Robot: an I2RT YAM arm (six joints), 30 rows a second.
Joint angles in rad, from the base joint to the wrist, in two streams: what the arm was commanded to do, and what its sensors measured. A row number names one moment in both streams.
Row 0, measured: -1.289, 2.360, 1.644, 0.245, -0.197, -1.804
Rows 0 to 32, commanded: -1.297, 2.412, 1.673, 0.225, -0.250, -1.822; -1.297, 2.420, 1.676, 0.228, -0.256, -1.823; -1.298, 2.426, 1.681, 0.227, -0.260, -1.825; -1.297, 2.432, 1.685, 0.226, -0.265, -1.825; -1.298, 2.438, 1.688, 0.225, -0.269, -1.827; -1.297, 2.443, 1.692, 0.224, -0.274, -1.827; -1.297, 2.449, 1.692, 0.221, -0.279, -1.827; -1.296, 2.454, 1.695, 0.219, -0.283, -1.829; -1.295, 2.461, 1.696, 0.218, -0.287, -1.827; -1.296, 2.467, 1.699, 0.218, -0.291, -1.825; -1.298, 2.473, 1.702, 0.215, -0.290, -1.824; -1.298, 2.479, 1.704, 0.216, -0.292, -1.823; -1.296, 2.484, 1.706, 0.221, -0.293, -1.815; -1.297, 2.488, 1.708, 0.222, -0.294, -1.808; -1.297, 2.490, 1.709, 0.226, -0.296, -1.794; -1.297, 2.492, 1.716, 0.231, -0.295, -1.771; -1.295, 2.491, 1.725, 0.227, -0.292, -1.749; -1.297, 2.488, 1.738, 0.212, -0.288, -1.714; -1.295, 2.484, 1.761, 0.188, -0.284, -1.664; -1.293, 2.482, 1.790, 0.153, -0.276, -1.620; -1.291, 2.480, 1.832, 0.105, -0.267, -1.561; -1.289, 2.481, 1.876, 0.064, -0.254, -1.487; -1.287, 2.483, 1.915, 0.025, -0.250, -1.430; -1.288, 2.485, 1.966, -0.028, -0.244, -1.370; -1.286, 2.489, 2.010, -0.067, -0.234, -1.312; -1.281, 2.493, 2.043, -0.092, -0.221, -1.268; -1.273, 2.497, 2.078, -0.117, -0.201, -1.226; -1.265, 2.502, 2.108, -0.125, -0.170, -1.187; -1.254, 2.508, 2.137, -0.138, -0.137, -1.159; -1.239, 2.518, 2.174, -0.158, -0.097, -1.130; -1.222, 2.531, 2.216, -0.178, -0.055, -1.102; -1.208, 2.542, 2.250, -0.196, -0.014, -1.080; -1.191, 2.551, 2.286, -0.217, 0.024, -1.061
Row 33, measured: -1.238, 2.513, 2.206, -0.131, -0.110, -1.211
